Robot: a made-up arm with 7 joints. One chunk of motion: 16 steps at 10 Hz.
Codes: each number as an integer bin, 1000 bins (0 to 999) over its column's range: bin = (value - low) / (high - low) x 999, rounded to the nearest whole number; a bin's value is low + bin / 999 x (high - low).
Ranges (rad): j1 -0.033..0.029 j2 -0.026..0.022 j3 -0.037..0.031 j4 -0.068..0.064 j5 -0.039..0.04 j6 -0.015..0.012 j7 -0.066..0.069
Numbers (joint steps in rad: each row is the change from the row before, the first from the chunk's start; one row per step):
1: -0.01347 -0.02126 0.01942 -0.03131 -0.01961 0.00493 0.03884
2: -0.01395 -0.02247 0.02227 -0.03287 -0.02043 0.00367 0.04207
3: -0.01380 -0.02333 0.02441 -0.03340 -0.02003 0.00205 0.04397
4: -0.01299 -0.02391 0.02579 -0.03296 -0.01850 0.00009 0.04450
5: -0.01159 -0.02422 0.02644 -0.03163 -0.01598 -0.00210 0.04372
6: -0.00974 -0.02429 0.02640 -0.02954 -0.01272 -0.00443 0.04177
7: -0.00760 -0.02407 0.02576 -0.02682 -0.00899 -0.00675 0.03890
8: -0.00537 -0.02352 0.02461 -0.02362 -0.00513 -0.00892 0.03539
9: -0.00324 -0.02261 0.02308 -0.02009 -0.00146 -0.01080 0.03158
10: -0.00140 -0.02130 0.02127 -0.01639 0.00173 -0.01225 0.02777
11: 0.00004 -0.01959 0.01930 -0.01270 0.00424 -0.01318 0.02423
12: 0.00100 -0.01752 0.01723 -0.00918 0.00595 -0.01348 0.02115
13: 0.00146 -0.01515 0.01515 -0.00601 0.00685 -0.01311 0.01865
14: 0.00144 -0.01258 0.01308 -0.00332 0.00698 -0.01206 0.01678
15: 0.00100 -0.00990 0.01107 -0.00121 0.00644 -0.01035 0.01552
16: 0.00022 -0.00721 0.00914 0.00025 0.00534 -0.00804 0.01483
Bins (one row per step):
1: 315 99 829 278 245 737 776
2: 307 73 871 266 235 691 800
3: 309 56 902 262 240 631 814
4: 322 43 922 265 259 558 818
5: 345 37 932 275 291 477 812
6: 375 36 931 291 332 391 797
7: 409 40 922 312 379 305 776
8: 445 52 905 336 428 225 750
9: 480 71 883 363 475 155 722
10: 509 98 856 391 515 102 694
11: 532 133 827 419 547 67 668
12: 548 176 797 445 568 56 645
13: 555 226 766 469 580 70 626
14: 555 279 736 490 581 109 613
15: 548 335 706 505 575 172 603
16: 535 391 678 517 561 258 598

